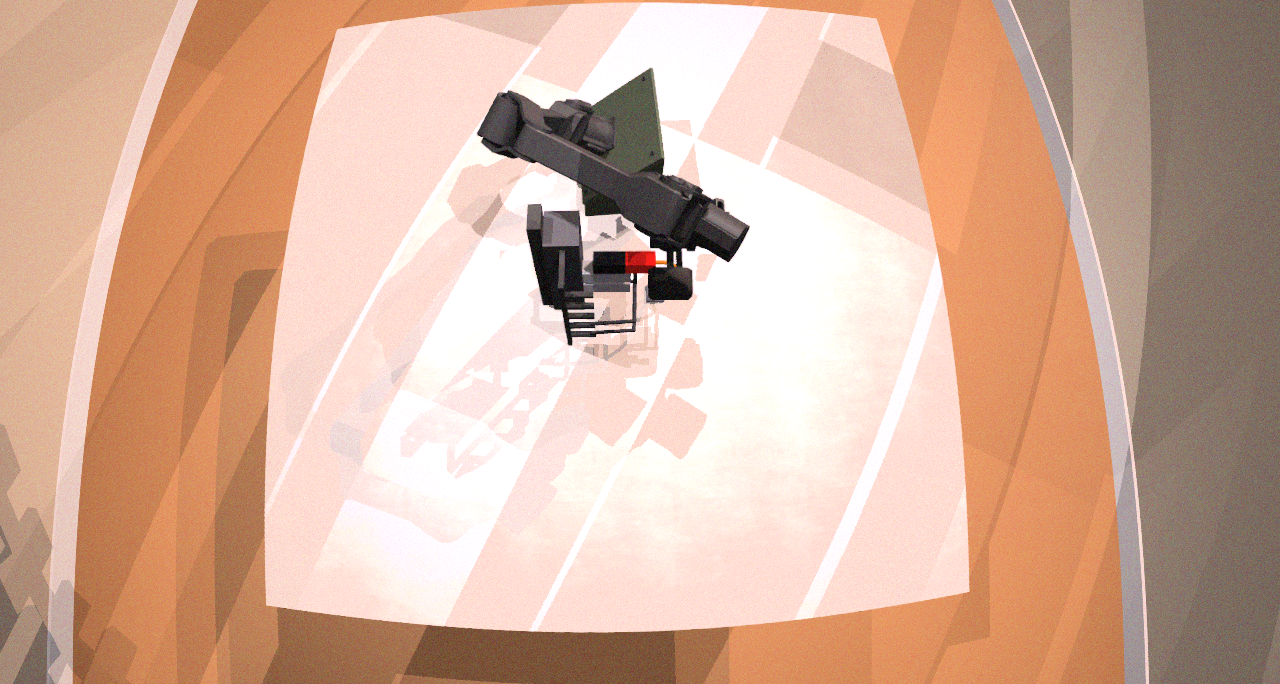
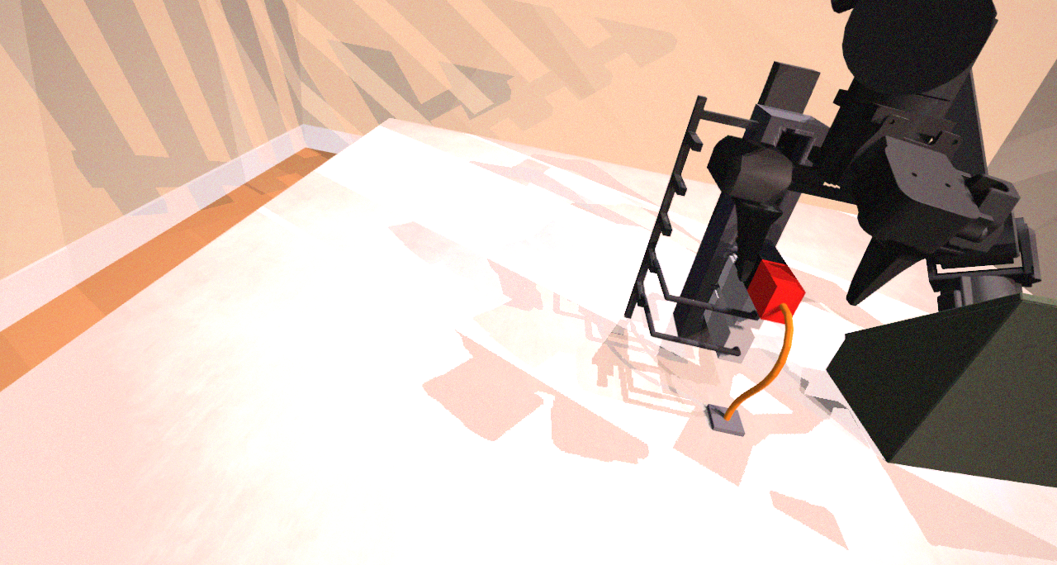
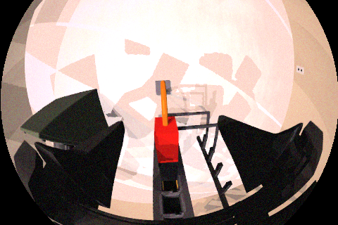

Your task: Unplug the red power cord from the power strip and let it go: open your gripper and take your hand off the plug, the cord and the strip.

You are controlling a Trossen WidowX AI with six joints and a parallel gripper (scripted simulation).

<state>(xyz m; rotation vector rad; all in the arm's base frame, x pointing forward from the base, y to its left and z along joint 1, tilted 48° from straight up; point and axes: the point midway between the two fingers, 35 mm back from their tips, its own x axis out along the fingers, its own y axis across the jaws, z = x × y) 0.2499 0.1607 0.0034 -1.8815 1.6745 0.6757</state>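
Right now my gripper tip is 60 mm to the left of the red plug and 20 mm above it.
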